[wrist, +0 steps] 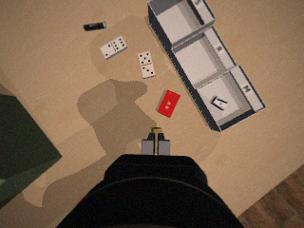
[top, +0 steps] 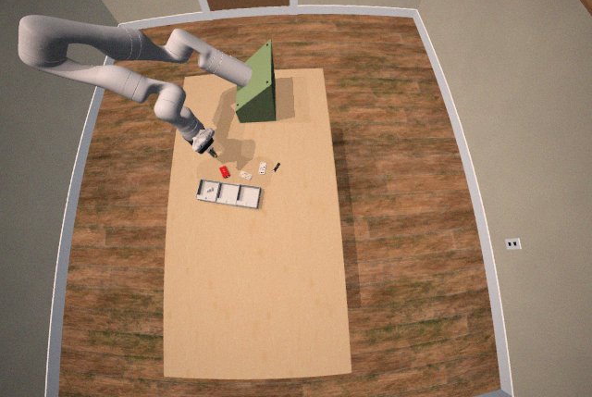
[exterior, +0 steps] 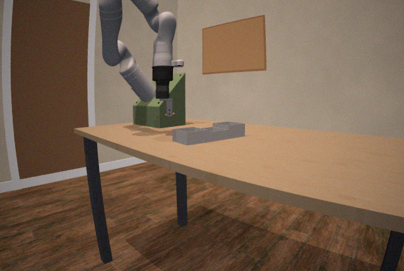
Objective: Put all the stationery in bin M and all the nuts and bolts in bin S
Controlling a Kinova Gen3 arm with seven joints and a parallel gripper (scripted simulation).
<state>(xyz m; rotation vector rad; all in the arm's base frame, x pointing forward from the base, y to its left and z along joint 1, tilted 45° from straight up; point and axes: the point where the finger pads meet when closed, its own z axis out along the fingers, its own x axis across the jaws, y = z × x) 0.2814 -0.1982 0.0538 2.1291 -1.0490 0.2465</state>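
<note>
Right now the red piece is 7 cm ahead of my hand, 3 cm to the left of it and 8 cm below it. From my hand the other things lie so: yellow piece 1 cm below; grey piece 12 cm ahead, 5 cm to the right, 7 cm below; white block 7 cm ahead, 18 cm to the left, 8 cm below.
</note>
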